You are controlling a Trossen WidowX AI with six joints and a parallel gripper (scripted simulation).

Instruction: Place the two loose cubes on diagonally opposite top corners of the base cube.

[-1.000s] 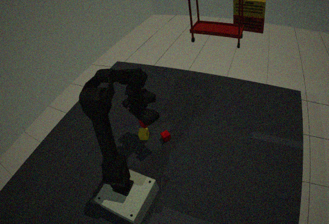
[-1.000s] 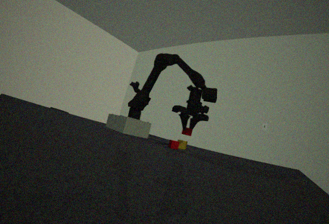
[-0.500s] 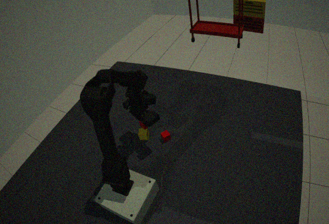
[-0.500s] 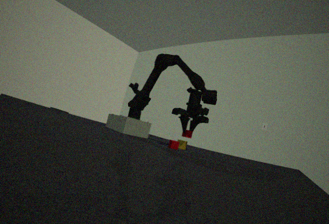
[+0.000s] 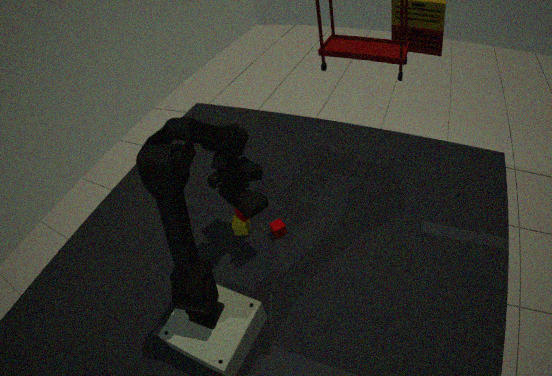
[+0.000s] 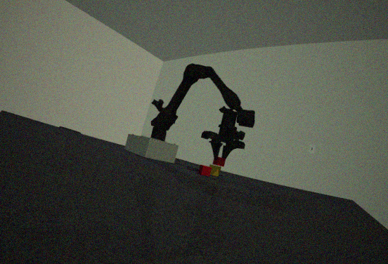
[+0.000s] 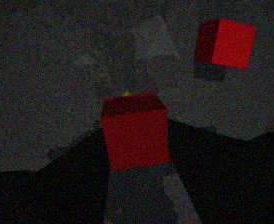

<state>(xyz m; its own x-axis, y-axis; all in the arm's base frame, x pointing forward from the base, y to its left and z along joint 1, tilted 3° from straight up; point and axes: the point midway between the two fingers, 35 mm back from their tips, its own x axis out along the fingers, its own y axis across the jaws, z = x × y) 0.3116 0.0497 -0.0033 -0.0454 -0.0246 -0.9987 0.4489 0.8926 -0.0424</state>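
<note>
My gripper tip is 40 mm above the yellow base cube, 20 mm past it and 10 mm to the right of it. From my gripper tip the other things lie so: red cube 90 mm to the right, 40 mm below.
</note>
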